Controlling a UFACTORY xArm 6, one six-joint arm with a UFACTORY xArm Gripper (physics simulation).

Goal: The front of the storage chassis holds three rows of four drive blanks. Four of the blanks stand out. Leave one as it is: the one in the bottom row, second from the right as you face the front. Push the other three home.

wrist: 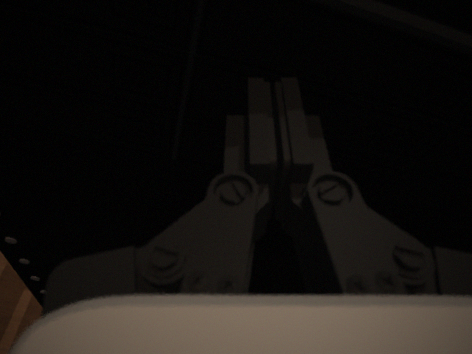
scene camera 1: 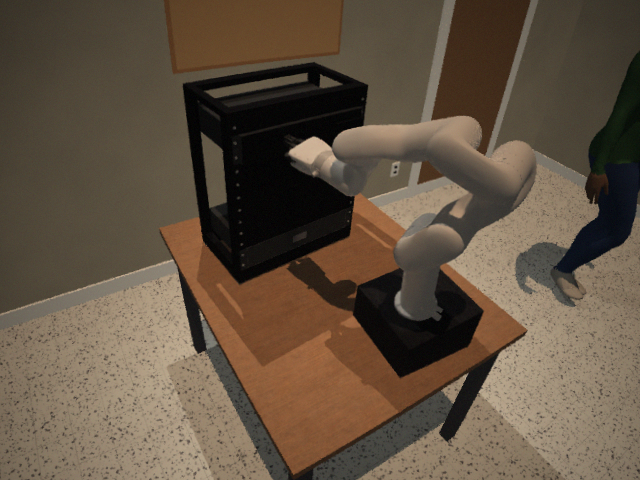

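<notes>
The storage chassis [scene camera 1: 273,201] is a near-black front in the black rack. Its drive blanks are too dark to tell apart, so I cannot tell which stand out. My gripper [scene camera 1: 287,139] [wrist: 268,111] is shut and empty, its fingertips at the upper part of the chassis front, left of the middle of its width or close to it. Whether the tips touch a blank cannot be told. In the wrist view, a faint upright edge [wrist: 185,90] runs left of the fingertips, and a dim slanting bar [wrist: 420,22] crosses the top right.
The open-sided black rack [scene camera 1: 233,206] stands at the back of the wooden table [scene camera 1: 310,392]. A grey panel [scene camera 1: 268,249] with a small pale label is low on its front. The arm's black base block [scene camera 1: 382,335] stands in front. A person [scene camera 1: 610,206] is at the far right, beyond the table.
</notes>
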